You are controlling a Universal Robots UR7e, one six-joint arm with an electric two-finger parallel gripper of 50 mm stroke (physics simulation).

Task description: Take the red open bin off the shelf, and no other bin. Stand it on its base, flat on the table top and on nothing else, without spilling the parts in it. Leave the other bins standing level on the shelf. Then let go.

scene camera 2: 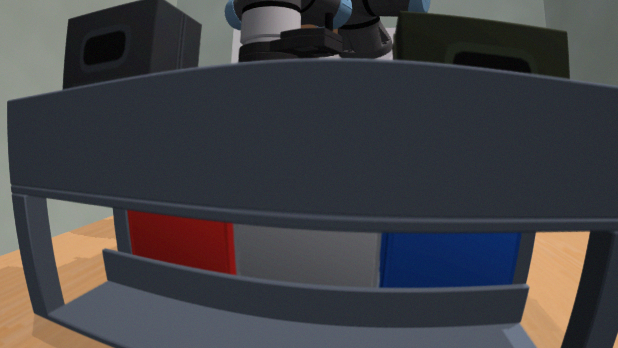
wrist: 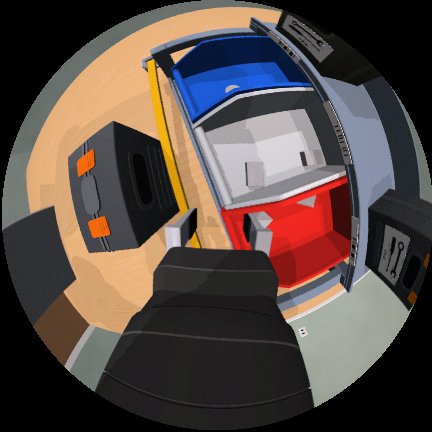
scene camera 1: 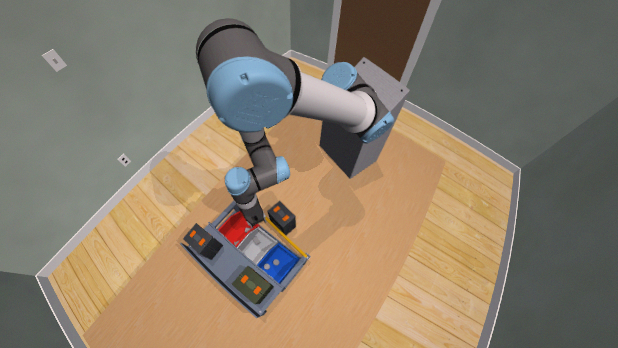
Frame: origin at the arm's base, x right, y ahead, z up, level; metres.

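Seen in the pictures: gripper, between the fingertips: (wrist: 219, 218) (scene camera 1: 258, 223); arm's base, origin of its link: (scene camera 2: 365, 48).
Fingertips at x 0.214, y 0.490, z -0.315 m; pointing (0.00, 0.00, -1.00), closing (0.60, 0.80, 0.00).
Observation:
Offsets run from my fingertips to a thing's middle. "spot": to the spot under its first point.
The red open bin {dx +0.067, dy +0.073, dz -0.004 m} (scene camera 1: 232, 229) (scene camera 2: 180, 242) (wrist: 305, 227) stands in the lower tier of the shelf (scene camera 1: 227, 255) (scene camera 2: 300, 140) (wrist: 365, 130), at one end of the row. Light grey parts {spot: dx +0.051, dy +0.105, dz -0.023 m} (wrist: 306, 201) lie in it. The grey bin {dx -0.034, dy +0.105, dz -0.004 m} (scene camera 1: 257, 246) (scene camera 2: 307, 255) (wrist: 235, 155) is beside it, then the blue bin {dx -0.136, dy +0.132, dz -0.004 m} (scene camera 1: 282, 260) (scene camera 2: 450, 260) (wrist: 250, 75). My gripper (scene camera 1: 257, 223) (wrist: 219, 218) is open and empty at the red bin's front. In the wrist view one finger shows over the bin's inside, the other outside its front lip. Their height over the lip is unclear.
A yellow bar {dx -0.059, dy -0.020, dz -0.013 m} (scene camera 1: 292, 240) (wrist: 162, 120) runs along the shelf front. A black case {dx -0.085, dy -0.052, dz +0.019 m} (scene camera 1: 282, 217) (wrist: 135, 185) stands on the table beyond it. Another black case {dx +0.115, dy +0.175, dz +0.116 m} (scene camera 1: 202, 241) (scene camera 2: 115, 55) (wrist: 392, 245) and an olive case {dx -0.112, dy +0.228, dz +0.103 m} (scene camera 1: 252, 285) (scene camera 2: 480, 40) (wrist: 325, 45) stand on the shelf's top board.

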